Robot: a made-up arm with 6 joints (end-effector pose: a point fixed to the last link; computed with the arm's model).
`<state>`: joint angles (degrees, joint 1 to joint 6).
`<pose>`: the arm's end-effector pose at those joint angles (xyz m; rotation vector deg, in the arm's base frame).
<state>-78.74 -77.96 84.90 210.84 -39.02 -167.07</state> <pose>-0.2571 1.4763 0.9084 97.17 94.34 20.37</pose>
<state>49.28 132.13 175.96 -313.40 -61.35 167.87</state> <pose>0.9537 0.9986 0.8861 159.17 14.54 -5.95</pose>
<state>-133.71 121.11 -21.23 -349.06 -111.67 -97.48</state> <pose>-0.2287 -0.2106 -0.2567 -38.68 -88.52 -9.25</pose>
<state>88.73 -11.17 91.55 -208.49 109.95 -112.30</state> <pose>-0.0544 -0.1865 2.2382 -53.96 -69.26 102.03</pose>
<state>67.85 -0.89 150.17 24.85 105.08 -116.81</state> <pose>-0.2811 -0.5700 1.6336 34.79 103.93 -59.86</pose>
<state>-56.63 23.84 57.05 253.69 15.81 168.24</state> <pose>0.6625 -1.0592 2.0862 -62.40 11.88 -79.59</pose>
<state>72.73 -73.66 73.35 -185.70 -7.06 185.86</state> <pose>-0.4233 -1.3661 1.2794 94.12 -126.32 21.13</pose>
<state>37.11 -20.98 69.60 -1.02 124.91 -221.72</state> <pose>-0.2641 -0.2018 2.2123 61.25 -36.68 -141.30</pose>
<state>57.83 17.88 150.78 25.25 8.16 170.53</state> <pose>-0.1798 -0.2731 2.0136 -50.72 -8.51 -124.36</pose>
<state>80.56 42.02 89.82 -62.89 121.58 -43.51</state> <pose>0.2666 1.0855 2.0194 -154.99 72.25 5.88</pose>
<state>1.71 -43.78 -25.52 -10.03 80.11 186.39</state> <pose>0.4213 -0.0066 1.8153 -114.39 13.46 -130.81</pose>
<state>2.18 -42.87 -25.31 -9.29 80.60 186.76</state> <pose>0.4359 -0.0013 1.8149 -115.07 12.98 -131.05</pose>
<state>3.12 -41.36 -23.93 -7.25 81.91 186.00</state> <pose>0.4494 0.0105 1.8272 -114.02 9.80 -132.91</pose>
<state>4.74 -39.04 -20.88 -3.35 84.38 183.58</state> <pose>0.4606 0.0317 1.8566 -110.26 2.53 -136.83</pose>
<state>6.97 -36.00 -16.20 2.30 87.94 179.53</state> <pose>0.4677 0.0617 1.9005 -103.48 -8.87 -142.09</pose>
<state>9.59 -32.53 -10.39 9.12 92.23 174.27</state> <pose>0.4703 0.0974 1.9509 -94.14 -23.38 -147.27</pose>
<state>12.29 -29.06 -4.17 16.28 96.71 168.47</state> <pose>0.4674 0.1337 1.9995 -83.42 -39.16 -151.15</pose>
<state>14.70 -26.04 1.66 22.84 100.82 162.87</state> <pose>0.4595 0.1647 2.0405 -72.90 -53.97 -153.30</pose>
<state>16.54 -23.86 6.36 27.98 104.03 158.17</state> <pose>0.4476 0.1861 2.0709 -64.21 -65.87 -154.03</pose>
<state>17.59 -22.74 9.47 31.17 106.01 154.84</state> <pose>0.4331 0.1957 2.0911 58.06 73.18 153.27</pose>
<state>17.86 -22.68 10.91 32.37 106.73 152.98</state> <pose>0.4166 0.1946 2.1023 54.91 76.10 152.33</pose>
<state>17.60 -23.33 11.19 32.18 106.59 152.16</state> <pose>0.3993 0.1866 2.1076 54.10 76.45 152.32</pose>
